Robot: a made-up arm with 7 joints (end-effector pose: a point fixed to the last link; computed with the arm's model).
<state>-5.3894 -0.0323 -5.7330 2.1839 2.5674 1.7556 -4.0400</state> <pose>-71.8 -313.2 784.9 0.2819 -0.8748 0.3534 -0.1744</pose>
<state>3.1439 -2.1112 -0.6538 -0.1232 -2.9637 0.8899 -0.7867</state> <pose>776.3 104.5 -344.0 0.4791 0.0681 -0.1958 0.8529</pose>
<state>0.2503 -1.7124 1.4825 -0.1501 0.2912 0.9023 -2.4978</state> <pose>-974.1 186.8 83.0 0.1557 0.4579 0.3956 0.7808</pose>
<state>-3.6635 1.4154 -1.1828 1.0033 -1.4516 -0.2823 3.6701</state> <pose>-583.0 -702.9 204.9 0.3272 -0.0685 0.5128 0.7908</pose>
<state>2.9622 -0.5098 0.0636 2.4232 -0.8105 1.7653 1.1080</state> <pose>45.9 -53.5 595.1 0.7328 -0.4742 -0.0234 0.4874</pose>
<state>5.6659 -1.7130 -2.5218 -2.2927 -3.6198 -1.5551 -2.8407</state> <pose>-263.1 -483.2 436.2 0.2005 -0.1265 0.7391 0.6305</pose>
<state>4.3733 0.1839 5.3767 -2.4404 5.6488 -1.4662 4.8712</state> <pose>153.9 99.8 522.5 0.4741 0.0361 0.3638 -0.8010</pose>
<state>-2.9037 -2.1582 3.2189 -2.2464 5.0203 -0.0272 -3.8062</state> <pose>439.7 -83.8 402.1 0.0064 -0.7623 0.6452 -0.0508</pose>
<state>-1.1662 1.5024 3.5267 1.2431 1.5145 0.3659 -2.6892</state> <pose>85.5 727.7 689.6 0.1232 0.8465 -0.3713 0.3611</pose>
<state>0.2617 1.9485 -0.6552 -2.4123 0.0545 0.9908 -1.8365</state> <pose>360.8 -351.4 379.2 0.3849 -0.6790 -0.6024 -0.1671</pose>
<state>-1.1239 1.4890 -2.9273 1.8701 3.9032 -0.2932 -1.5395</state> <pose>61.0 403.6 708.6 0.1493 0.5402 0.7633 0.3212</pose>
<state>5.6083 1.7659 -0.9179 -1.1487 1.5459 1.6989 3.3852</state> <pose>758.6 188.5 174.1 0.9556 -0.2593 -0.1078 -0.0890</pose>
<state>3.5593 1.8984 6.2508 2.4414 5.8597 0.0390 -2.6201</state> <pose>-106.5 67.3 -84.3 0.1297 -0.5537 0.1689 0.8050</pose>
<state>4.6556 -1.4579 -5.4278 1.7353 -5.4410 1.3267 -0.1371</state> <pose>367.6 -402.2 449.2 0.1455 0.3654 0.3163 -0.8633</pose>
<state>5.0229 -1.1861 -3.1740 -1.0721 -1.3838 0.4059 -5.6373</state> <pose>-147.5 -588.1 934.9 0.0413 -0.8330 0.5138 0.2011</pose>
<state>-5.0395 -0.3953 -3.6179 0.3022 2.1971 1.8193 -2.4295</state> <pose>-41.6 410.7 1059.4 0.5211 -0.4063 -0.5836 0.4720</pose>
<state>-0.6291 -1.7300 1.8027 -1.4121 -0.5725 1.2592 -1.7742</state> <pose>-799.7 -202.9 279.6 0.1232 -0.7884 -0.2823 -0.5325</pose>
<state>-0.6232 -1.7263 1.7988 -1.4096 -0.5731 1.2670 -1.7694</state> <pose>-800.8 -199.3 281.0 0.1244 -0.7892 -0.2822 -0.5310</pose>
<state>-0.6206 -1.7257 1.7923 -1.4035 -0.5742 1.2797 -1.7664</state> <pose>-801.6 -199.8 278.8 0.1281 -0.7872 -0.2871 -0.5306</pose>
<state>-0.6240 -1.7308 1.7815 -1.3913 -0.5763 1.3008 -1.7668</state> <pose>-801.7 -207.6 270.5 0.1357 -0.7799 -0.3007 -0.5320</pose>
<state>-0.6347 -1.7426 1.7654 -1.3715 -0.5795 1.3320 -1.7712</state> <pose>-800.2 -224.0 254.7 0.1480 -0.7658 -0.3246 -0.5351</pose>
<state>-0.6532 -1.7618 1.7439 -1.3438 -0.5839 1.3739 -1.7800</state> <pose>-796.0 -249.3 231.0 0.1647 -0.7437 -0.3593 -0.5392</pose>
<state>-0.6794 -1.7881 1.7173 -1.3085 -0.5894 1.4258 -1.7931</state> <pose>-787.2 -282.7 199.8 0.1848 -0.7126 -0.4036 -0.5432</pose>
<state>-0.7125 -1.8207 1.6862 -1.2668 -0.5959 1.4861 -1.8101</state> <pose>-772.2 -322.0 162.2 0.2065 -0.6724 -0.4553 -0.5458</pose>
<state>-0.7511 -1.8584 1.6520 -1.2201 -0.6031 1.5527 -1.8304</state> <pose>-749.9 -364.3 120.1 0.2283 -0.6234 -0.5114 -0.5457</pose>
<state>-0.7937 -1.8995 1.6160 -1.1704 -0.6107 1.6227 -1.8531</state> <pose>-720.3 -406.6 75.7 0.2482 -0.5671 -0.5683 -0.5421</pose>
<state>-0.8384 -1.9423 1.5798 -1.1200 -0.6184 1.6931 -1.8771</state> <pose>-684.5 -445.6 31.4 0.2650 -0.5061 -0.6225 -0.5349</pose>
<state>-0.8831 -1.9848 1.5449 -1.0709 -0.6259 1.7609 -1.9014</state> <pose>-644.9 -479.2 -10.6 0.2779 -0.4437 -0.6713 -0.5247</pose>
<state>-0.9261 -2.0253 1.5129 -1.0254 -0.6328 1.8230 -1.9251</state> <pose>-604.2 -506.3 -48.7 0.2869 -0.3830 -0.7128 -0.5128</pose>
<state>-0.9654 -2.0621 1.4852 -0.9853 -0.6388 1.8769 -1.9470</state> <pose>-565.6 -526.5 -81.6 0.2924 -0.3276 -0.7460 -0.5006</pose>
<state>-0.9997 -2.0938 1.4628 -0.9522 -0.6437 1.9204 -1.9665</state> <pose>-531.4 -540.9 -108.7 0.2952 -0.2800 -0.7710 -0.4898</pose>
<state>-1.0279 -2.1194 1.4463 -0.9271 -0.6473 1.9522 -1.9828</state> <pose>-503.7 -550.4 -129.7 0.2963 -0.2421 -0.7883 -0.4818</pose>
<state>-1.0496 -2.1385 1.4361 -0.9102 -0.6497 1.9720 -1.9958</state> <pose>-483.1 -556.6 -144.8 0.2965 -0.2144 -0.7990 -0.4772</pose>
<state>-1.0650 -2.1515 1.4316 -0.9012 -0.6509 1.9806 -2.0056</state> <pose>-469.5 -560.5 -154.7 0.2964 -0.1966 -0.8042 -0.4762</pose>
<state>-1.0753 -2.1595 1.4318 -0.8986 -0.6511 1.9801 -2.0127</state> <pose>-461.8 -562.9 -160.5 0.2962 -0.1868 -0.8053 -0.4784</pose>
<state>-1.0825 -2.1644 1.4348 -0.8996 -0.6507 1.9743 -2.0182</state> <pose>-457.6 -564.8 -163.9 0.2960 -0.1818 -0.8041 -0.4824</pose>
